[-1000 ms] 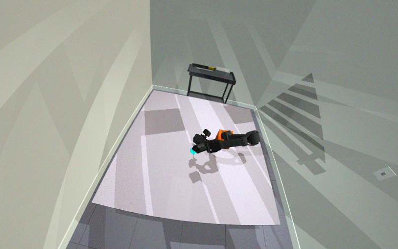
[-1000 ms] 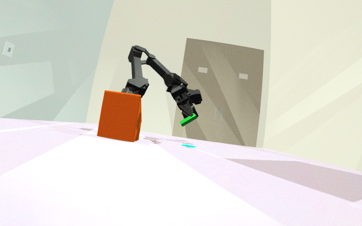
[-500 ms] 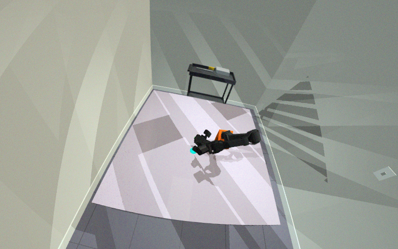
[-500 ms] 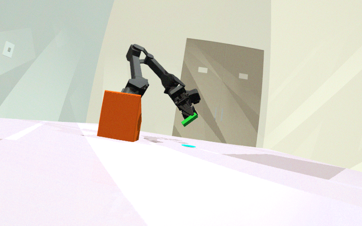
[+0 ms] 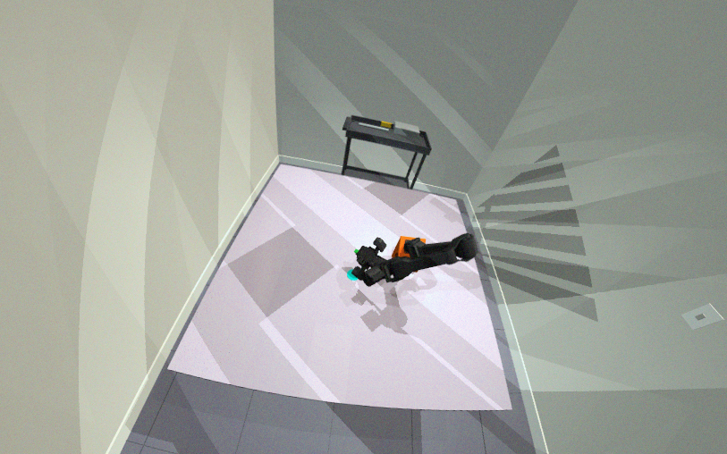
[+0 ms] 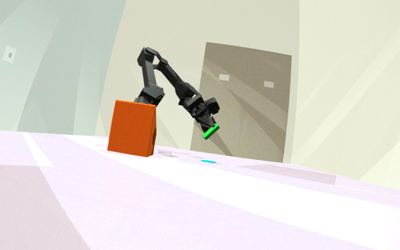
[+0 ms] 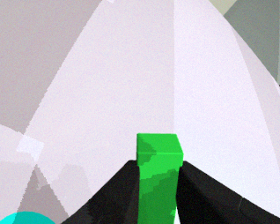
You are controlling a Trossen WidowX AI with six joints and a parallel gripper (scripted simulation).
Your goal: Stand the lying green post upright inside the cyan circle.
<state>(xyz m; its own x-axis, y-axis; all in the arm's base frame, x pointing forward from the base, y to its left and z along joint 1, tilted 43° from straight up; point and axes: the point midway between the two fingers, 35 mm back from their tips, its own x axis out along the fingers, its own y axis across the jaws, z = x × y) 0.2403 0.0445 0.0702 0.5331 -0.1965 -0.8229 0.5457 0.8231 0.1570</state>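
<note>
Now: gripper tip 12 cm above the cyan circle and 4 cm to the right of it. Also, from my gripper tip: green post: 2 cm below, 1 cm behind.
</note>
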